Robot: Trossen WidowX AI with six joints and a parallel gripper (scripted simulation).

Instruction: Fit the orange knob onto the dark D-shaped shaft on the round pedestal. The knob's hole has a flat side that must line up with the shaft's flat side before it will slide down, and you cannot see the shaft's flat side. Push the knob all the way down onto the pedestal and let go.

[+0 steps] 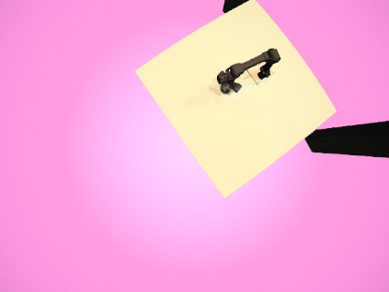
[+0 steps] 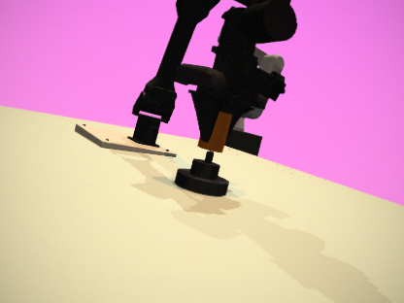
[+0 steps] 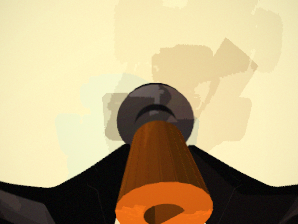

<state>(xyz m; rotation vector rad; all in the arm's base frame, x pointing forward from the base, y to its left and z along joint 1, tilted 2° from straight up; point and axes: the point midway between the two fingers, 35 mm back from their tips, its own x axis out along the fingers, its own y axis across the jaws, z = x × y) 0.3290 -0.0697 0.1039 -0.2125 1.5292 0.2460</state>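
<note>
Right now my gripper tip is 20 mm below the orange knob. Also, from my gripper tip: dark pedestal: 40 mm below.
</note>
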